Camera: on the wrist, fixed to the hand. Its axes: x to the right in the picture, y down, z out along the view.
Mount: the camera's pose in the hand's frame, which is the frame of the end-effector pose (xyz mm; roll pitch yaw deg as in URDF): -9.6 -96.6 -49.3 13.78 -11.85 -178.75
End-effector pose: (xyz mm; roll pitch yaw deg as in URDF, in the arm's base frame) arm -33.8 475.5 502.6 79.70 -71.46 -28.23
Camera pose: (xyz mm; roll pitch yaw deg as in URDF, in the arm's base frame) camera 65.0 457.9 460.5 -35.47 67.32 -175.96
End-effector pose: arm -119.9 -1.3 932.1 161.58 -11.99 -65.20
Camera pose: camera -27.9 55.3 946.0 -146.81 23.61 117.59
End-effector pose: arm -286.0 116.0 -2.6 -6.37 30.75 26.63
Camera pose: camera -265.4 12.8 -30.6 20.35 -42.66 -153.49
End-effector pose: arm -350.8 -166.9 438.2 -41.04 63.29 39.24
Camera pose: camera -269.4 -236.3 458.6 75.69 -71.80 -163.10
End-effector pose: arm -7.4 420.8 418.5 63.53 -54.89 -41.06
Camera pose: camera 56.0 367.0 348.3 -35.94 49.36 156.21
